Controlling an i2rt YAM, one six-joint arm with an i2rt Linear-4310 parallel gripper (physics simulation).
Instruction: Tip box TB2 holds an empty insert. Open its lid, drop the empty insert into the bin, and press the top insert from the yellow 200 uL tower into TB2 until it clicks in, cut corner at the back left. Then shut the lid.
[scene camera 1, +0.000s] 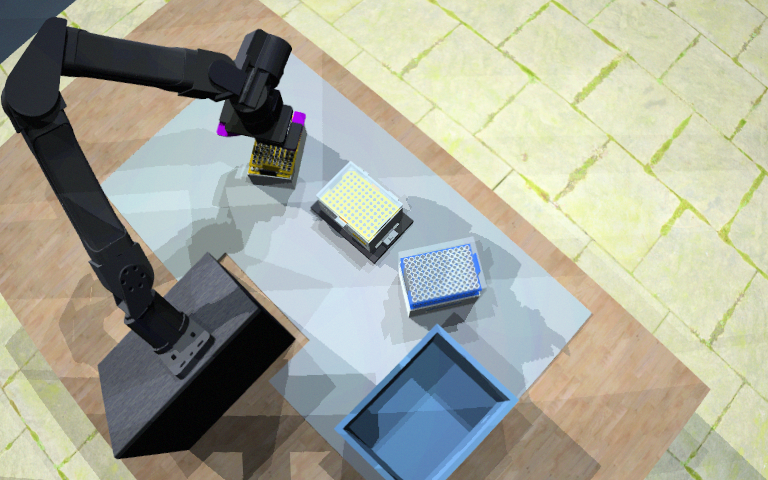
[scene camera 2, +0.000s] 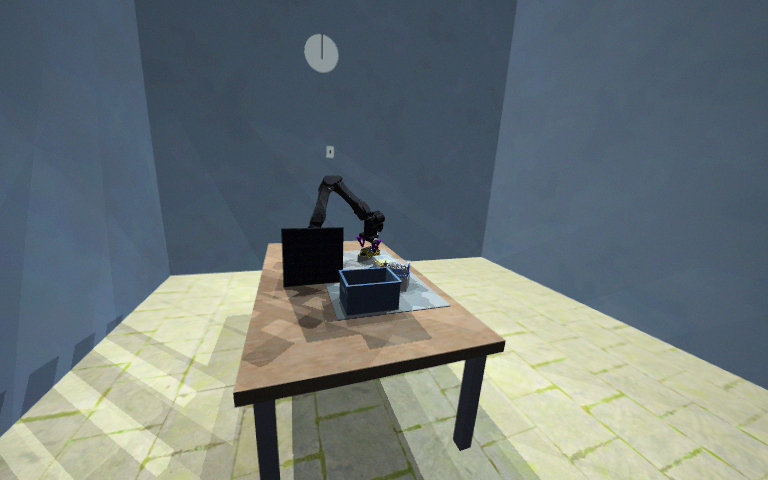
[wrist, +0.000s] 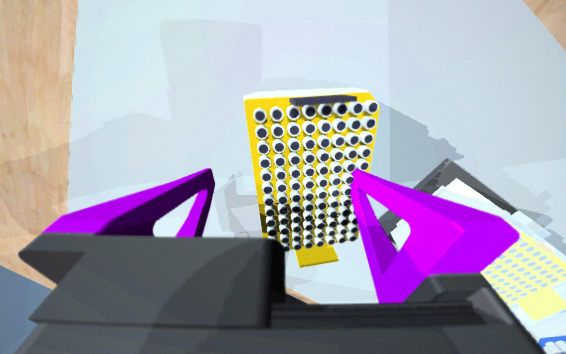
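Note:
The yellow tower (scene camera 1: 271, 162) (wrist: 317, 150) stands upright at the back left of the mat, its top insert filled with white tips. My gripper (scene camera 1: 261, 123) (scene camera 2: 368, 244) (wrist: 282, 176) is open and empty above it. In the wrist view the left finger is clear of the tower's left side and the right finger overlaps its right edge. Tip box TB2 (scene camera 1: 360, 204) (wrist: 532, 267) seems to be the box in a dark holder beside the tower; a yellow insert with empty holes shows through its clear lid, which looks shut. The blue bin (scene camera 1: 477, 365) (scene camera 2: 369, 300) is empty.
A box with a blue insert full of tips (scene camera 1: 441, 274) stands between TB2 and the bin. The robot's black pedestal (scene camera 1: 226, 373) (scene camera 2: 312, 257) stands beside the pale mat (scene camera 1: 339, 305). The wooden table's edge (scene camera 1: 679, 367) lies beyond the mat.

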